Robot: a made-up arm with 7 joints.
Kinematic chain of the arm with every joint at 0, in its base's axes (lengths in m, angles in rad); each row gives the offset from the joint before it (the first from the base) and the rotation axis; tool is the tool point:
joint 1: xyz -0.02 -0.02 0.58 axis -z
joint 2: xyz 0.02 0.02 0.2 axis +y
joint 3: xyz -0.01 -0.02 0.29 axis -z
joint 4: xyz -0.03 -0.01 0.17 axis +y
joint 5: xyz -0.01 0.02 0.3 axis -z
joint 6: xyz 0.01 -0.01 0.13 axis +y
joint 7: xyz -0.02 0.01 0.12 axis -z
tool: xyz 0 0 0.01
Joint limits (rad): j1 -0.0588..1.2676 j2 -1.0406..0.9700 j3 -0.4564..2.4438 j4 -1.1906..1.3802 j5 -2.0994..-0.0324 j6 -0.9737..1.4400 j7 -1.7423..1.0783
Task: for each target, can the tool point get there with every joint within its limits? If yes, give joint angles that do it. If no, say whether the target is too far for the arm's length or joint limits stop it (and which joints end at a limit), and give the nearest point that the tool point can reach.
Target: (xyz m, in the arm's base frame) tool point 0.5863 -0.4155 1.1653
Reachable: yes | joints 0.2934 0.4907 0.5497 1.0457 -0.4066 0.8656 0.5256
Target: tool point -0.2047 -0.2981 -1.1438
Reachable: no: too far | nearest point -0.7197 -0.1401 0.5910 | short by 1.817 m
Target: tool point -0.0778 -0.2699 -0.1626
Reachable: no: joint limits stop it (at a limit: joint 1, joint 2, joint 4, joint 5) | nearest point 0.1037 -0.6339 0.6562 | short by 0.914 m
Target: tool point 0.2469 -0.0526 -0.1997
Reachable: no: joint limits stop it (at a limit: joint 2, joint 4, joint 5) | nearest point 0.6066 -0.0965 0.6497 | short by 0.923 m
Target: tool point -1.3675 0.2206 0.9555
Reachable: no: too far | nearest point -0.9641 0.1486 0.9650 | short by 0.410 m
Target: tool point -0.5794 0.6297 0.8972
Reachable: yes | joints 0.6554 -0.8810 0.1181 -0.9695 -1.6309 1.0226 -1.0857
